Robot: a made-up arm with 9 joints. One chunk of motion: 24 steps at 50 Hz.
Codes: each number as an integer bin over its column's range. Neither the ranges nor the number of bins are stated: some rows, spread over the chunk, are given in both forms.
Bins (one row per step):
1: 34 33 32 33 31 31
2: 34 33 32 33 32 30
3: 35 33 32 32 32 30
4: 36 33 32 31 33 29
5: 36 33 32 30 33 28
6: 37 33 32 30 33 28
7: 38 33 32 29 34 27
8: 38 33 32 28 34 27
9: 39 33 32 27 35 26
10: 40 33 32 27 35 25
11: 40 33 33 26 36 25
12: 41 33 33 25 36 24
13: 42 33 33 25 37 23
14: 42 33 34 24 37 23
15: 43 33 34 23 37 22
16: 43 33 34 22 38 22
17: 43 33 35 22 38 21
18: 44 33 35 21 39 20
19: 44 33 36 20 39 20
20: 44 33 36 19 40 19
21: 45 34 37 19 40 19
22: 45 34 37 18 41 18
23: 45 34 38 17 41 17
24: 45 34 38 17 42 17
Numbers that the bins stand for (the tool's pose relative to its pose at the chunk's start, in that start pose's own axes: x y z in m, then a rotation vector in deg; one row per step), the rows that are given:
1: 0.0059 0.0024 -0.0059 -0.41 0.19 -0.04
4: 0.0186 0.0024 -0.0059 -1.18 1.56 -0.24
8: 0.0313 0.0024 -0.0059 -2.34 2.25 -0.44
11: 0.0440 0.0024 0.0024 -3.11 3.62 -0.64
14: 0.0567 0.0024 0.0106 -3.88 4.31 -0.84
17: 0.0630 0.0024 0.0189 -4.65 5.00 -1.04
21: 0.0757 0.0073 0.0354 -5.80 6.37 -1.24
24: 0.0757 0.0073 0.0437 -6.57 7.74 -1.43
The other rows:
2: 0.0059 0.0024 -0.0059 -0.41 0.88 -0.14
3: 0.0122 0.0024 -0.0059 -0.80 0.88 -0.14
5: 0.0186 0.0024 -0.0059 -1.57 1.56 -0.34
6: 0.0249 0.0024 -0.0059 -1.57 1.56 -0.34
7: 0.0313 0.0024 -0.0059 -1.95 2.25 -0.44
9: 0.0376 0.0024 -0.0059 -2.72 2.94 -0.54
10: 0.0440 0.0024 -0.0059 -2.72 2.94 -0.64
12: 0.0503 0.0024 0.0024 -3.49 3.62 -0.74
13: 0.0567 0.0024 0.0024 -3.49 4.31 -0.84
15: 0.0630 0.0024 0.0106 -4.26 4.31 -0.94
16: 0.0630 0.0024 0.0106 -4.65 5.00 -0.94
18: 0.0694 0.0024 0.0189 -5.03 5.68 -1.14
19: 0.0694 0.0024 0.0271 -5.41 5.68 -1.14
20: 0.0694 0.0024 0.0271 -5.80 6.37 -1.24
22: 0.0757 0.0073 0.0354 -6.18 7.05 -1.33
23: 0.0757 0.0073 0.0437 -6.57 7.05 -1.43

